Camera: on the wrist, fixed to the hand. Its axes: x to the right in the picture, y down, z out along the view.
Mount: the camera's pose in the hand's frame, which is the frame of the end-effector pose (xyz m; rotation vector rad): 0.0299 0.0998 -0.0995 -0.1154 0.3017 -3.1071
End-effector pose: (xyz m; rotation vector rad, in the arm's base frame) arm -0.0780 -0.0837 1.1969 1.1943 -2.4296 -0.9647
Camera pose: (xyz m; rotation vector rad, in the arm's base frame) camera -0.1072 -0.1077 1.3359 -2.3730 -1.1735 0.3482
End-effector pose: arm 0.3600 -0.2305 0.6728 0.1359 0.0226 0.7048
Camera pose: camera 0.3119 -0.1243 0.5881 -0.2026 0.3723 -2.3833
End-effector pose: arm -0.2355 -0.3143 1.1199 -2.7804 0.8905 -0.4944
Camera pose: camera -0.3018 -0.4191 1.1932 0.8082 2.5133 0.4692
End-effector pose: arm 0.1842 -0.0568 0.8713 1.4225 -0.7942 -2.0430
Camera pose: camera 0.2776 -0.1636 0.8963 -0.8011 -1.2764 0.5046
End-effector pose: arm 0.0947 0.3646 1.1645 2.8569 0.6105 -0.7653
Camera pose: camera 0.2045 0.3057 1.2368 0.4667 -2.6228 -0.0986
